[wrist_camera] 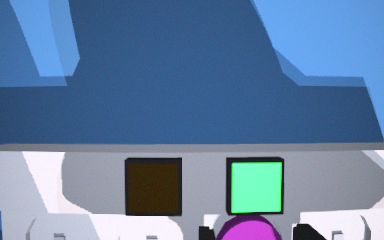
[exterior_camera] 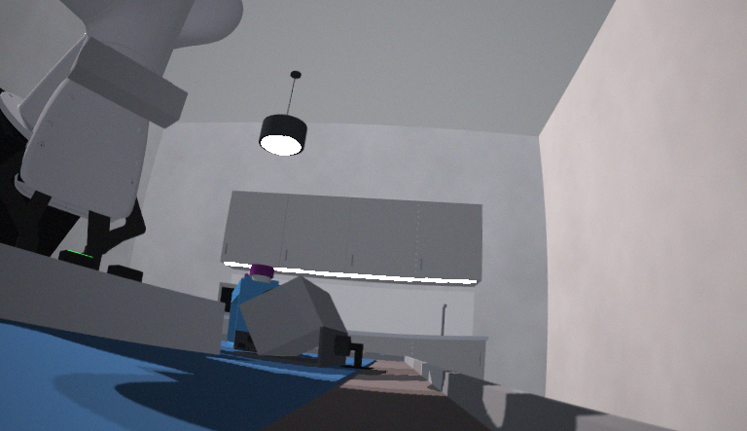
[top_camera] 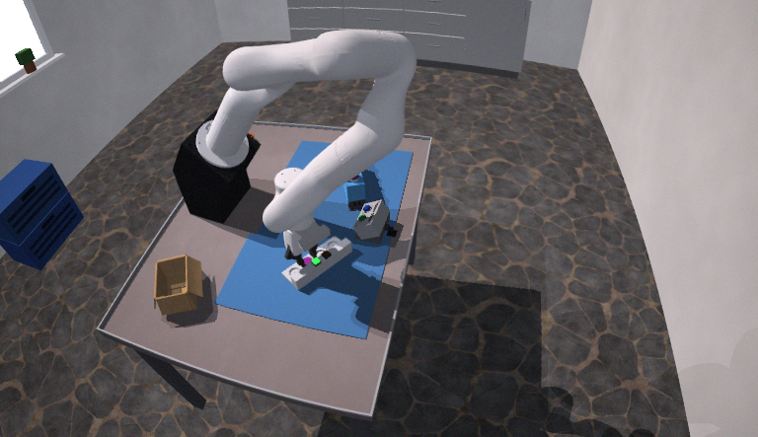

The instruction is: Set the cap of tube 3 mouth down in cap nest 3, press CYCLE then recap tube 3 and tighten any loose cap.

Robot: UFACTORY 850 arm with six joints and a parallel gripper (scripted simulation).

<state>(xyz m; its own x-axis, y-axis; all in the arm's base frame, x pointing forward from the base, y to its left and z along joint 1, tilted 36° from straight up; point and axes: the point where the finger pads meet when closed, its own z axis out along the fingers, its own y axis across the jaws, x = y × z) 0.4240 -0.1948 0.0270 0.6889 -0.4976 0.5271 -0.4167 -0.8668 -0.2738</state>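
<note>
My gripper is now 30 mm above the magenta cap. From my hand the other things lie so: grey key housing (150 mm ahead, 200 mm to the left, 10 mm above); then blue key (130 mm ahead, 220 mm to the left, 30 mm above); then green key (130 mm ahead, 180 mm to the left, 30 mm above).
</note>
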